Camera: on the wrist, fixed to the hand. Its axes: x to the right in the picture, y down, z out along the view.
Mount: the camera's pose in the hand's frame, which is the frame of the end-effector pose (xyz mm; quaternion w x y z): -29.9 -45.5 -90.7 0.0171 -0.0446 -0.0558 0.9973
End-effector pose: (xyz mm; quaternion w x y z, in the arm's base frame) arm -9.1 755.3 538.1 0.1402 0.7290 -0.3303 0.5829
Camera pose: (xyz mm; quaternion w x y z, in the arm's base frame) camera -51.5 852.1 543.6 0.5649 0.2907 0.7665 -0.0944
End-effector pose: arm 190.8 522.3 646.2 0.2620 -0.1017 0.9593 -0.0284
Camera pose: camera 178.1 484.2 744.1 0.0818 0.9417 0.1045 0.3093
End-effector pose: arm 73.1 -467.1 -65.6 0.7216 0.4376 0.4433 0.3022
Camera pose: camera -19.4 -478.5 -115.6 0.2448 -0.4343 0.4826 -0.7202
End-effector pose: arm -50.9 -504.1 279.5 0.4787 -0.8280 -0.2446 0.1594
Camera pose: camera -42.0 -566.4 364.5 0.2014 0.2706 -0.7878 -0.5154
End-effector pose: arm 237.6 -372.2 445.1 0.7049 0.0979 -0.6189 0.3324
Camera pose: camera 337.3 -367.3 410.0 0.3496 0.6284 0.1624 -0.6756
